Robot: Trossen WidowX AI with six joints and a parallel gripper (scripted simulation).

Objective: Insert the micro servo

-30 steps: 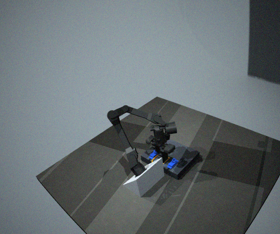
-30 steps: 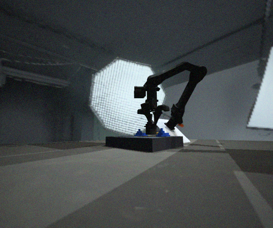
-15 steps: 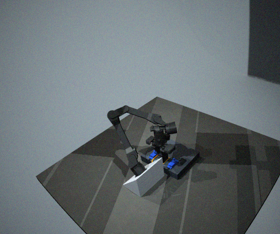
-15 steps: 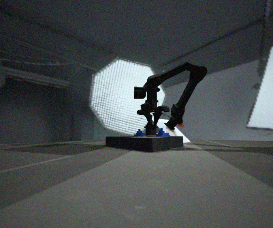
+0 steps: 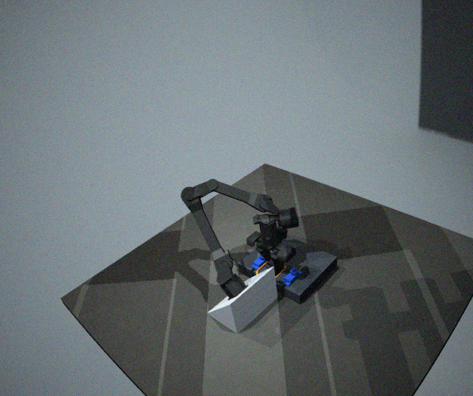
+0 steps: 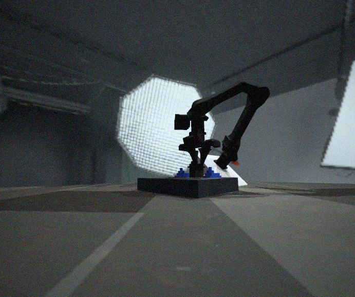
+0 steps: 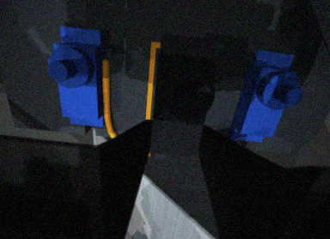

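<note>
The deck is 12 cm ahead of my gripper tip, 7 cm below it and 1 cm to the right of it.
</note>
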